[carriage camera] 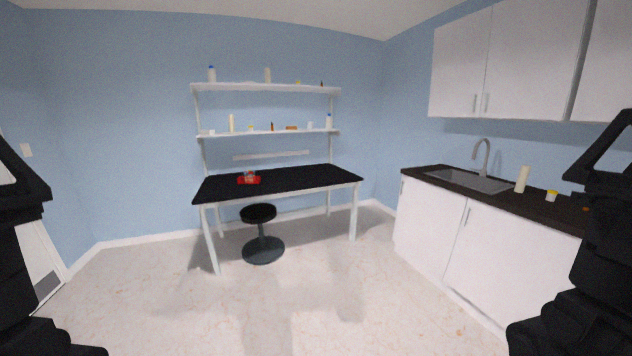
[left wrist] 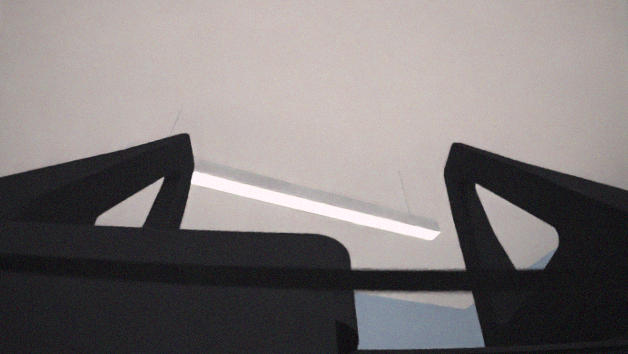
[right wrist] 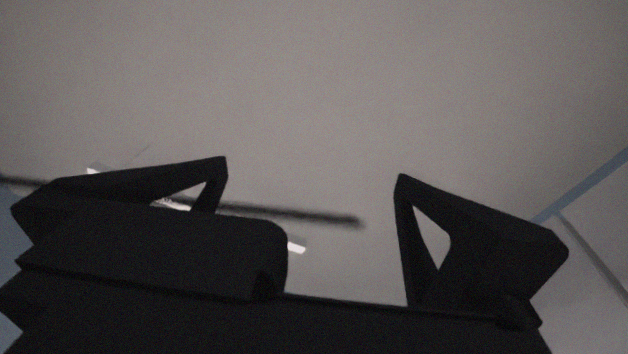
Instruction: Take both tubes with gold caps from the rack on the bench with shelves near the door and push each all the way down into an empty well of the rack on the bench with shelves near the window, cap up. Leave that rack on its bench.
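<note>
A red rack stands on the left part of the black-topped bench with shelves, across the room in the carriage view. Small tubes stand in it, too small and blurred to tell their caps or number. The other rack does not show in these views. My left gripper is open and empty, pointing up at the ceiling in the left wrist view. My right gripper is open and empty and also points up at the ceiling. Both are far from the red rack.
A black stool stands at the bench's front, left of its middle. A white cabinet counter with a sink runs along the right wall. Bottles and jars stand on the two shelves above the bench. A door shows at the left edge.
</note>
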